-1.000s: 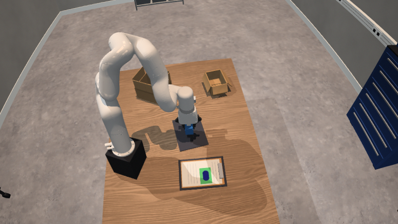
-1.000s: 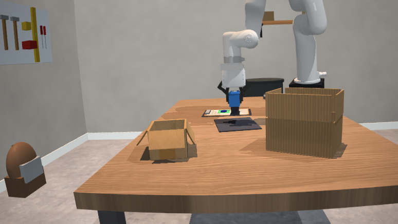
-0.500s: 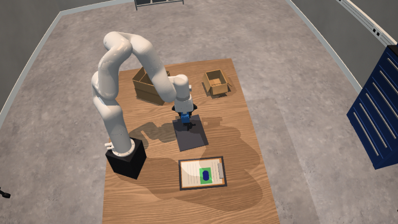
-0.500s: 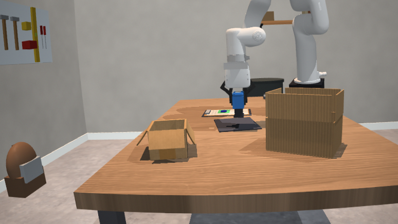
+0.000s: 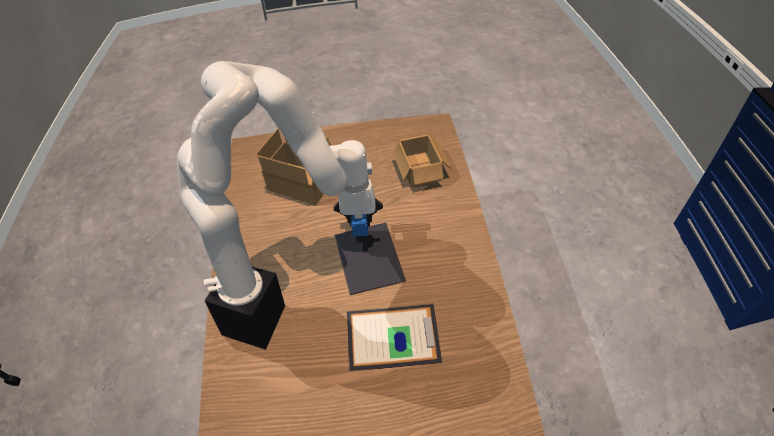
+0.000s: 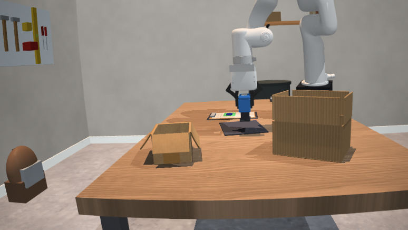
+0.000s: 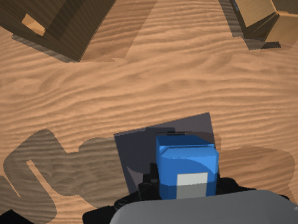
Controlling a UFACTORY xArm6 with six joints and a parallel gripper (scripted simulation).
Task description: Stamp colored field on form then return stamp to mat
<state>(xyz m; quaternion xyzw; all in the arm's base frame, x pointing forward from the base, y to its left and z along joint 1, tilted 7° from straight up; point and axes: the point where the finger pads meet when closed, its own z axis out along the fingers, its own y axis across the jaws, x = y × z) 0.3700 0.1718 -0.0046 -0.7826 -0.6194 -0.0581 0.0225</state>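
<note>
My gripper is now 110 mm above the dark mat and 60 mm to the left of it. From my hand the other things lie so: clipboard (350 mm to the right, 110 mm below, 10 mm ahead); blue stamp (20 mm below).
</note>
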